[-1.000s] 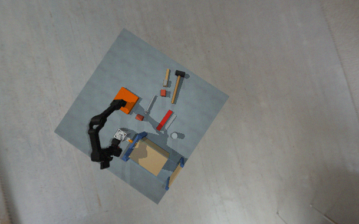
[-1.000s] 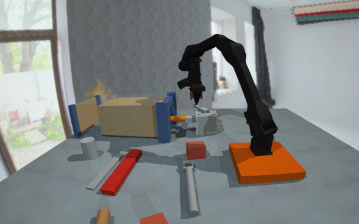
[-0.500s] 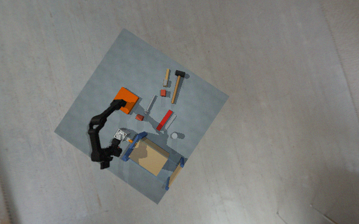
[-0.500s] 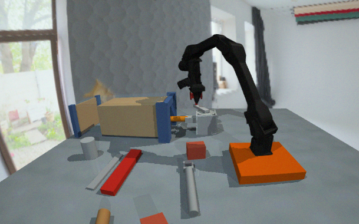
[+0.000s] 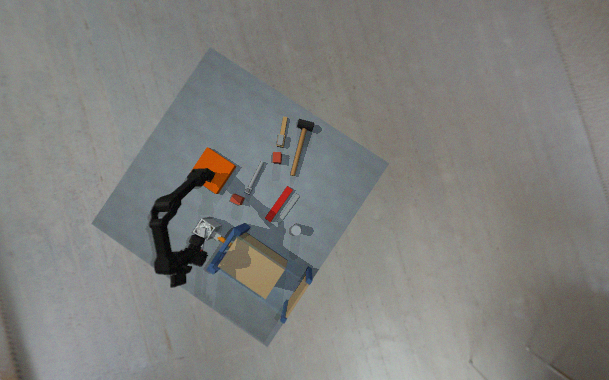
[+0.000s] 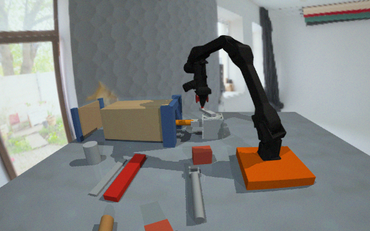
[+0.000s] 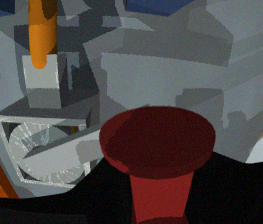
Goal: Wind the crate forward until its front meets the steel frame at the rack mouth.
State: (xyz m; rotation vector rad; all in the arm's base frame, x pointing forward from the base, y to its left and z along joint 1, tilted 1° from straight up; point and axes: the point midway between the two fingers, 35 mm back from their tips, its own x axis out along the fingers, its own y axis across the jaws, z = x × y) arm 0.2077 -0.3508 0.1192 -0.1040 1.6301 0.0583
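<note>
The red knob is 2 cm above my gripper tip. Also, from my gripper tip: grey crank handle (1 cm behind, 3 cm to the left, 1 cm below); then grey winch (6 cm behind, 8 cm to the left, 8 cm below); then frame (12 cm ahead, 8 cm to the left, 1 cm below).
</note>
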